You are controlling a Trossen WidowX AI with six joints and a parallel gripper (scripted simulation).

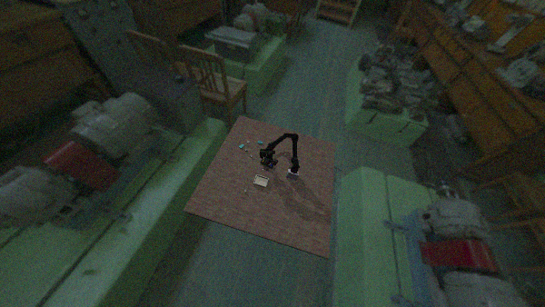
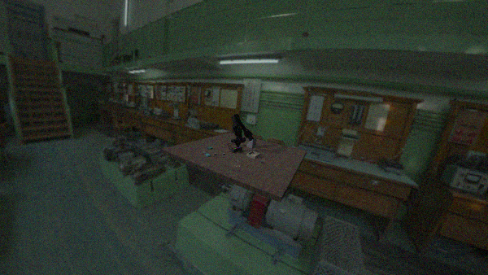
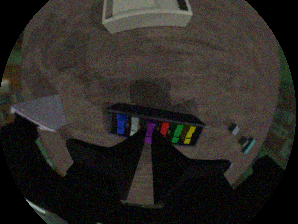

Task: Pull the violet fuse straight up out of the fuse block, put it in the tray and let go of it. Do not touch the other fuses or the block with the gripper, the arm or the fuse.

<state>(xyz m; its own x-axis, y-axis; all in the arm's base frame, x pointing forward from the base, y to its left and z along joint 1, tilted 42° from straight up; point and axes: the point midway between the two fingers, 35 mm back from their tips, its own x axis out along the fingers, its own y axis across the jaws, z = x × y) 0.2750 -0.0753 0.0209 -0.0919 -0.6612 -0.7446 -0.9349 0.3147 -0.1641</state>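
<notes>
Now: gripper tip 210 mm to the right of the tray, 40 mm above it and 30 mm short of it. The rest, counted from my gripper tip: violet fuse 10 mm below.
</notes>
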